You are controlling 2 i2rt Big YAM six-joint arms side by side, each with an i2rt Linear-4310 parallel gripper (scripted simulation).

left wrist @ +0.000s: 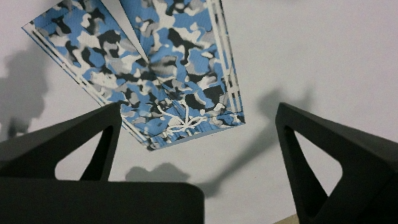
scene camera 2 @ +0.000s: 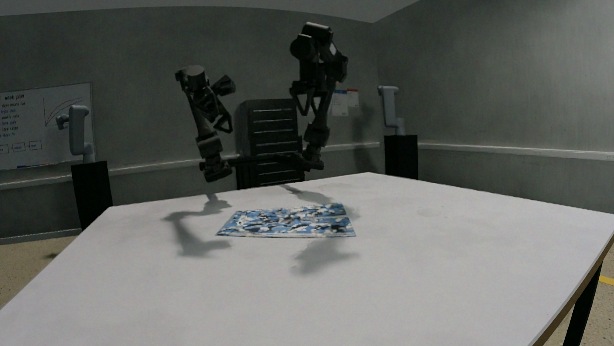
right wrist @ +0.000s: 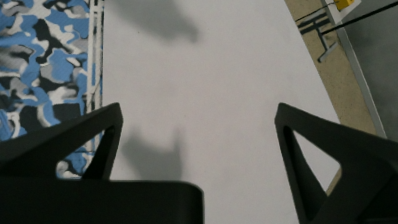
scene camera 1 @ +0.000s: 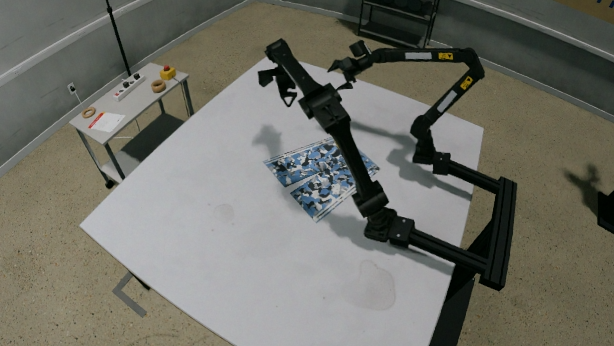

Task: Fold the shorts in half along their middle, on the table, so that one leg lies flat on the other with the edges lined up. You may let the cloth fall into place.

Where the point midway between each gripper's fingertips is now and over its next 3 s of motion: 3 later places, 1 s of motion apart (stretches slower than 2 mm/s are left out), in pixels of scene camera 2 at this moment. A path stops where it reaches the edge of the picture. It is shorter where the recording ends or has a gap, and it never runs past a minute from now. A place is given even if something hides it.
My left gripper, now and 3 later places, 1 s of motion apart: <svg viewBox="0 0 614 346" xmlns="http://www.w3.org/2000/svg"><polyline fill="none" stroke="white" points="311,116 317,132 322,150 325,165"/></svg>
My right gripper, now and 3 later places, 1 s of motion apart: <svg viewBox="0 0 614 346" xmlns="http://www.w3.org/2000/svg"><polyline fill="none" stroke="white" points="224,124 239,145 252,163 257,177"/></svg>
